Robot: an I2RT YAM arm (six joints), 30 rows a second.
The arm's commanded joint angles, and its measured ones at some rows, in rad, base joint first. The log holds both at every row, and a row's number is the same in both.
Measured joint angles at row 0: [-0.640, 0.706, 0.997, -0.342, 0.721, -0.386]
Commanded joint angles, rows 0 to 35: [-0.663, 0.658, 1.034, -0.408, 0.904, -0.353]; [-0.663, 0.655, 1.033, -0.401, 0.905, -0.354]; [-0.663, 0.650, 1.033, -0.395, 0.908, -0.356]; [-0.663, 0.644, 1.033, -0.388, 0.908, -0.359]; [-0.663, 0.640, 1.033, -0.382, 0.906, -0.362]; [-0.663, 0.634, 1.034, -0.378, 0.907, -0.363]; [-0.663, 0.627, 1.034, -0.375, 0.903, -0.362]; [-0.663, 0.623, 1.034, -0.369, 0.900, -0.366]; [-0.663, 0.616, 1.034, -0.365, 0.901, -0.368]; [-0.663, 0.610, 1.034, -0.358, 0.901, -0.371]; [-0.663, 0.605, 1.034, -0.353, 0.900, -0.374]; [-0.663, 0.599, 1.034, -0.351, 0.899, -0.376]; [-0.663, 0.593, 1.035, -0.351, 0.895, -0.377]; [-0.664, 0.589, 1.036, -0.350, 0.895, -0.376]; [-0.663, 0.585, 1.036, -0.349, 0.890, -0.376]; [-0.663, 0.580, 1.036, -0.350, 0.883, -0.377]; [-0.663, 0.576, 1.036, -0.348, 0.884, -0.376]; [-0.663, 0.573, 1.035, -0.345, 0.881, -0.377]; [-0.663, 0.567, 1.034, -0.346, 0.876, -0.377]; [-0.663, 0.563, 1.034, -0.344, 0.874, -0.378]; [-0.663, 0.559, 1.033, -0.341, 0.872, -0.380]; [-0.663, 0.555, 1.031, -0.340, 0.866, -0.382]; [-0.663, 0.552, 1.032, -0.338, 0.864, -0.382]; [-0.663, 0.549, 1.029, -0.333, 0.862, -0.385]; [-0.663, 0.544, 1.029, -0.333, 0.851, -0.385]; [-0.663, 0.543, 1.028, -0.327, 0.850, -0.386]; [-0.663, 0.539, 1.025, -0.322, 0.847, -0.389]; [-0.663, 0.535, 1.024, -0.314, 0.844, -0.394]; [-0.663, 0.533, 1.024, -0.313, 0.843, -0.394]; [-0.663, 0.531, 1.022, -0.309, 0.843, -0.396]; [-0.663, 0.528, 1.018, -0.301, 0.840, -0.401]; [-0.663, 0.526, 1.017, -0.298, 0.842, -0.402]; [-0.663, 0.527, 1.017, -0.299, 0.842, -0.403]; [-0.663, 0.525, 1.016, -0.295, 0.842, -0.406]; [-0.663, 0.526, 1.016, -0.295, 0.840, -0.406]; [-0.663, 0.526, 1.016, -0.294, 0.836, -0.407]
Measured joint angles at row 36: [-0.640, 0.596, 0.991, -0.360, 0.643, -0.398]
